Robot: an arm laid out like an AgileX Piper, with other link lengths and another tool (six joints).
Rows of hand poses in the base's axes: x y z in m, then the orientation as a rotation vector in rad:
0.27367, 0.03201, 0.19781, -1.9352, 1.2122, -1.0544
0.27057, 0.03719, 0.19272, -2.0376, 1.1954, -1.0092
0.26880, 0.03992, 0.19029, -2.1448, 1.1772, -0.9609
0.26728, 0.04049, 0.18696, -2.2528, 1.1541, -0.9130
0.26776, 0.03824, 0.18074, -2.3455, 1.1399, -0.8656
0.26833, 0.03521, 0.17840, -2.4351, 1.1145, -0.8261
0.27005, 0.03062, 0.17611, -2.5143, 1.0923, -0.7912
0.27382, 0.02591, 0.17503, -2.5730, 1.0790, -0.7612
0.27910, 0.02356, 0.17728, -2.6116, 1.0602, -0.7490
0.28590, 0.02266, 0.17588, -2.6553, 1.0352, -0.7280
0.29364, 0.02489, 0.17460, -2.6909, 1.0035, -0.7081
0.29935, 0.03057, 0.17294, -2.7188, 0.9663, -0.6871
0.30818, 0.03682, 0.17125, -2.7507, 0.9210, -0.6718
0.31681, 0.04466, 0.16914, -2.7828, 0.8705, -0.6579
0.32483, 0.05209, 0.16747, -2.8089, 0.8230, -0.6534
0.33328, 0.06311, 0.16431, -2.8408, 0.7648, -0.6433
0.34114, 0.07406, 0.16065, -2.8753, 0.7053, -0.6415
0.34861, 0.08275, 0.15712, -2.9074, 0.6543, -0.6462
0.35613, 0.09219, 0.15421, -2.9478, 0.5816, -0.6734
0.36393, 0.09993, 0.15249, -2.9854, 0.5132, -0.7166
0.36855, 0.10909, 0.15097, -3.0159, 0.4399, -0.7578
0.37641, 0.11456, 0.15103, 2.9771, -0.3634, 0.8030
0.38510, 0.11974, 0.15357, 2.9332, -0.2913, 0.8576
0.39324, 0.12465, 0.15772, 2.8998, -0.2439, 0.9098
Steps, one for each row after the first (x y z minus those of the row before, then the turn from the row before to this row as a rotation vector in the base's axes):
-0.00310, 0.00518, -0.00509, -0.0449, 0.0713, 0.0373
-0.00177, 0.00273, -0.00243, -0.0490, 0.0750, 0.0369
-0.00152, 0.00057, -0.00333, -0.0522, 0.0736, 0.0373
0.00048, -0.00225, -0.00622, -0.0440, 0.0678, 0.0273
0.00057, -0.00303, -0.00234, -0.0469, 0.0589, 0.0312
0.00172, -0.00459, -0.00229, -0.0431, 0.0519, 0.0256
0.00377, -0.00471, -0.00108, -0.0314, 0.0411, 0.0165
0.00528, -0.00235, 0.00225, -0.0234, 0.0209, 0.0162
0.00680, -0.00090, -0.00140, -0.0232, 0.0267, 0.0214
0.00774, 0.00223, -0.00128, -0.0168, 0.0212, 0.0251
0.00571, 0.00568, -0.00166, -0.0099, 0.0176, 0.0284
0.00883, 0.00625, -0.00169, -0.0154, 0.0151, 0.0330
0.00863, 0.00784, -0.00211, -0.0165, 0.0140, 0.0359
0.00802, 0.00743, -0.00167, -0.0162, 0.0069, 0.0325
0.00845, 0.01102, -0.00316, -0.0192, 0.0114, 0.0397
0.00786, 0.01095, -0.00366, -0.0256, 0.0077, 0.0391
0.00747, 0.00869, -0.00353, -0.0274, 0.0042, 0.0323
0.00752, 0.00944, -0.00291, -0.0425, -0.0072, 0.0436
0.00780, 0.00774, -0.00172, -0.0472, -0.0164, 0.0385
0.00462, 0.00916, -0.00152, -0.0418, -0.0168, 0.0413
0.00786, 0.00547, 0.00006, -0.0522, -0.0287, 0.0347
0.00869, 0.00518, 0.00254, -0.0500, -0.0366, 0.0334
0.00814, 0.00491, 0.00415, -0.0322, -0.0357, 0.0231

